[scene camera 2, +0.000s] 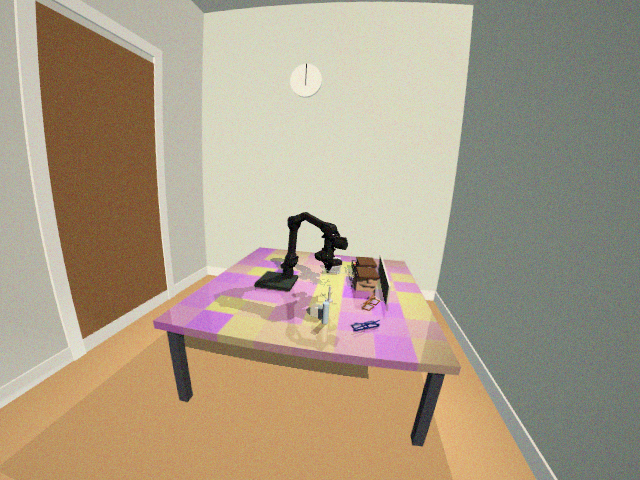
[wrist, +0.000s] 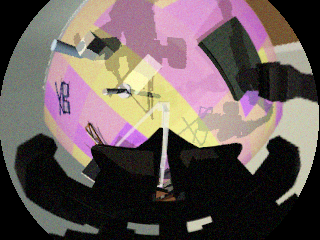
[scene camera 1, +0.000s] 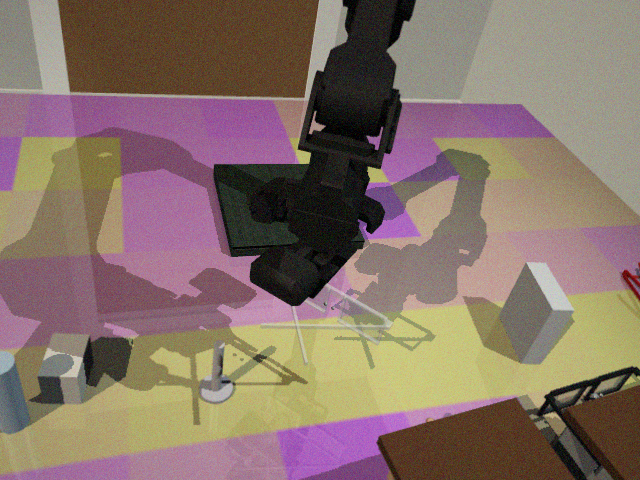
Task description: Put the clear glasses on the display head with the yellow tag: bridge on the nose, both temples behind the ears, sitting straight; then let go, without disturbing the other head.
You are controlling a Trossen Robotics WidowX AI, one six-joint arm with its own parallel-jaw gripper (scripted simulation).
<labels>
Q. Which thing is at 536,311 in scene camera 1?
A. A grey box.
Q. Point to a grey post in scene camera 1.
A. At 216,388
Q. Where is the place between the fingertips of my gripper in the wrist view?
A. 163,130
</labels>
